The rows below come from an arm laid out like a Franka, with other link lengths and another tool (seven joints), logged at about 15 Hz.
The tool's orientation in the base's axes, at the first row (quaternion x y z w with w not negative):
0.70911, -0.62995, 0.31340, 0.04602
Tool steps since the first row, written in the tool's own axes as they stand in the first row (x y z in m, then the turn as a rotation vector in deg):
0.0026, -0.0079, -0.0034, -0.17, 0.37, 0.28
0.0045, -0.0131, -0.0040, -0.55, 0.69, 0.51
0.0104, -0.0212, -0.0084, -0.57, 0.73, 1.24
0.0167, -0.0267, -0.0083, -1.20, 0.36, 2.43
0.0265, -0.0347, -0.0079, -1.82, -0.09, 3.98
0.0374, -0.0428, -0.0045, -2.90, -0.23, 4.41
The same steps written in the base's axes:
0.0060, 0.0009, 0.0066, -0.23, -0.06, -0.43
0.0106, 0.0006, 0.0098, -0.44, 0.10, -0.91
0.0164, -0.0008, 0.0189, -0.20, -0.23, -1.52
0.0216, -0.0052, 0.0238, 0.60, -0.15, -2.66
0.0292, -0.0123, 0.0311, 1.60, -0.24, -4.07
0.0381, -0.0216, 0.0365, 1.89, 0.52, -4.91

